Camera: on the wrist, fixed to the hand. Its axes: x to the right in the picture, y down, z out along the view.
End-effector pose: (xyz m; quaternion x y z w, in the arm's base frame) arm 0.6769 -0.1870 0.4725 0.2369 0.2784 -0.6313 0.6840
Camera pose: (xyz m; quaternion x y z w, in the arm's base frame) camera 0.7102 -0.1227 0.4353 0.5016 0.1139 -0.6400 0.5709
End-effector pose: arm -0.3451 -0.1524 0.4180 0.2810 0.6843 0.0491 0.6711
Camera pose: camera -0.3979 -0.1069 0.4602 0.4964 0.7085 -0.1212 0.4867
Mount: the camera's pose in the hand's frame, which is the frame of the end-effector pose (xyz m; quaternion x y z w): -0.0202 0.0400 -0.0680 0.3141 0.0840 0.0353 0.9450
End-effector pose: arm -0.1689 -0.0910 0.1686 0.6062 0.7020 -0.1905 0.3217
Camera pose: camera -0.1438 -0.0533 0.2363 0.7147 0.6092 -0.3382 0.0614
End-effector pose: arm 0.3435 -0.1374 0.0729 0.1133 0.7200 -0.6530 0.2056
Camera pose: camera 0.3687 -0.0633 0.0504 0.2519 0.4886 -0.8265 0.1213
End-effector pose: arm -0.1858 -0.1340 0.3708 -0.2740 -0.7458 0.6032 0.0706
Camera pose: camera -0.1263 -0.0805 0.3557 -0.3137 -0.4997 0.7837 0.1941
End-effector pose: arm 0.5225 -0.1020 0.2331 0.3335 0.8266 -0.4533 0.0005
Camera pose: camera 0.5808 -0.0475 0.2493 -0.3826 -0.6270 0.6600 0.1577
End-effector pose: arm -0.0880 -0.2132 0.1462 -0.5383 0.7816 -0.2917 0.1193
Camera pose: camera -0.1450 -0.1625 0.1747 -0.4191 0.6760 -0.5622 0.2265
